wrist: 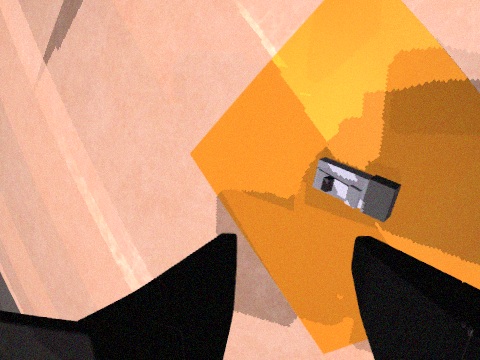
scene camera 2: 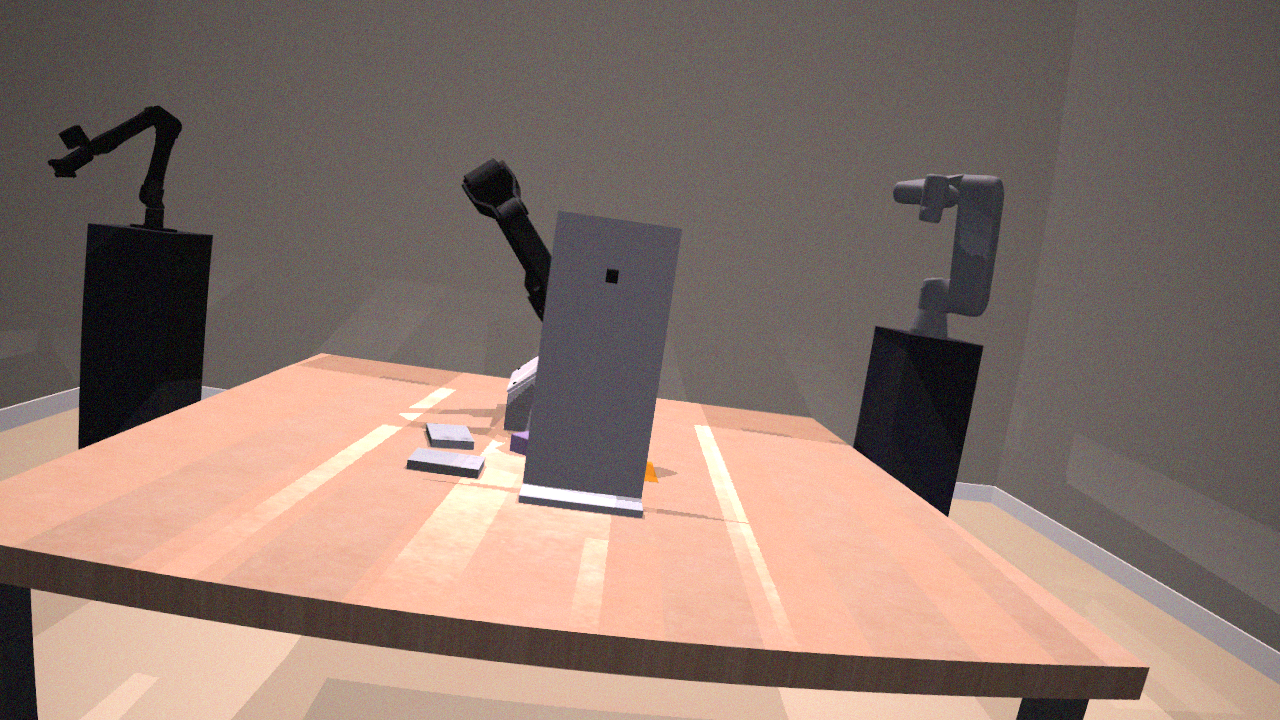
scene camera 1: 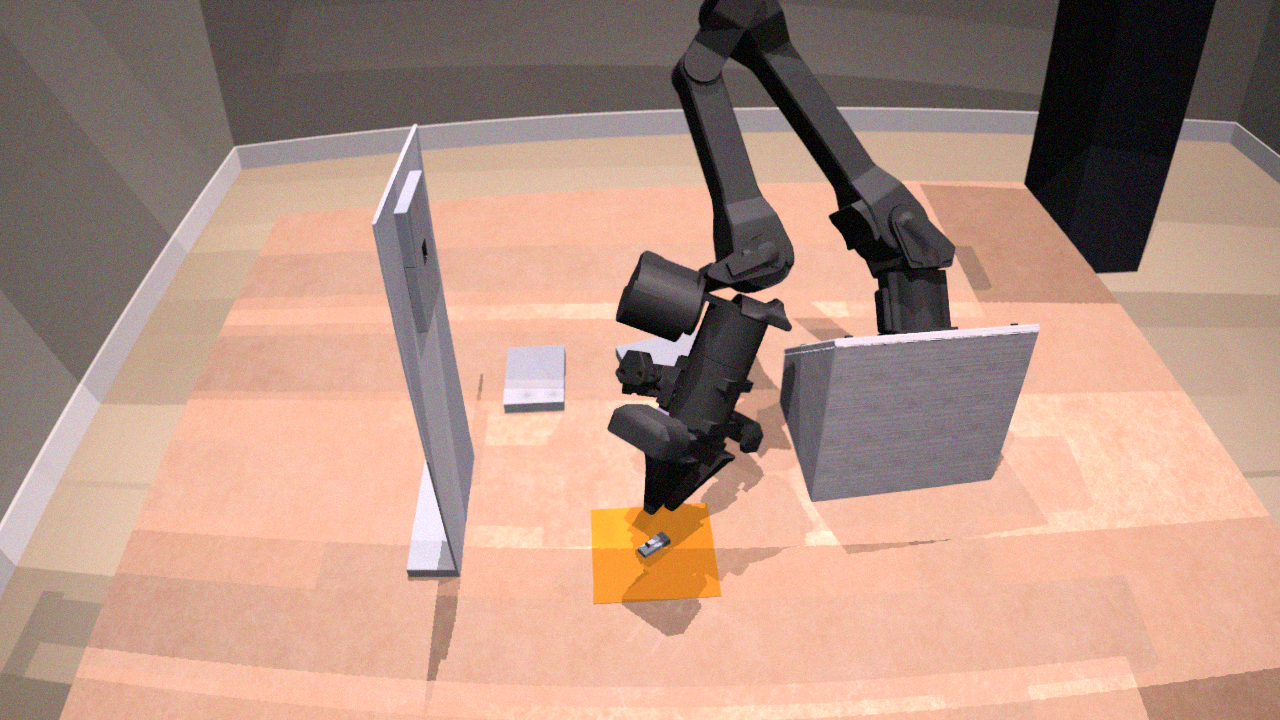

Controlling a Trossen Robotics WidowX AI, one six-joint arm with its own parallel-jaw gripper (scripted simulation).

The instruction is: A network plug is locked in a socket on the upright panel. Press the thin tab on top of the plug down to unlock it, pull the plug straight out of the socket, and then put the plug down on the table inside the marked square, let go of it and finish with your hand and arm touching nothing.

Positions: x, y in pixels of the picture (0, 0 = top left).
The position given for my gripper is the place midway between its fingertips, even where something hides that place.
My gripper shows in the wrist view [295, 251] and in scene camera 1 [658, 511]; in scene camera 2 it is hidden by a grey panel.
